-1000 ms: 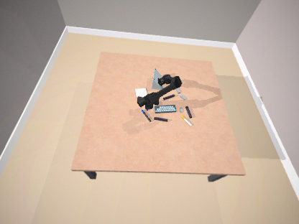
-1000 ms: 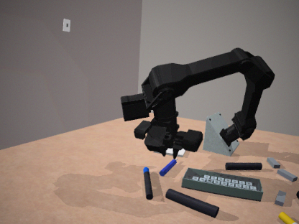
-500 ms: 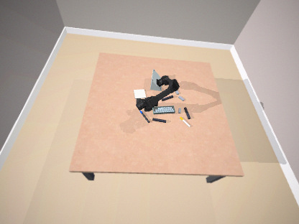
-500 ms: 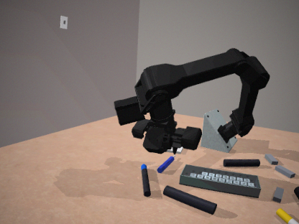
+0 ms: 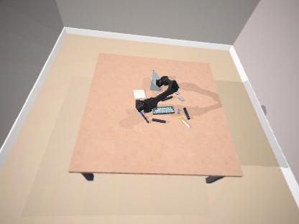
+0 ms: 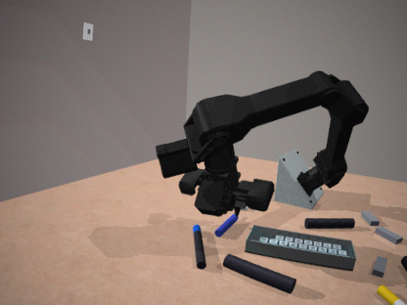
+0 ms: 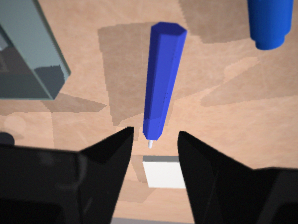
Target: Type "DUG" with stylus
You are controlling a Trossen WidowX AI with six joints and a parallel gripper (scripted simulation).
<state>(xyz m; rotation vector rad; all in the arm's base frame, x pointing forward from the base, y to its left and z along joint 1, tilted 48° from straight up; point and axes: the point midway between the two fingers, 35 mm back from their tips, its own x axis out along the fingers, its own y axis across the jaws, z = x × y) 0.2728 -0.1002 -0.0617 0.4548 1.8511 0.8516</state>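
Now: the blue stylus 20 mm behind my gripper tip and 20 mm below it. Also, from my gripper tip: white pad 140 mm behind, 60 mm to the right, 30 mm below; then yellow-and-white marker 130 mm ahead, 350 mm to the left, 20 mm below.
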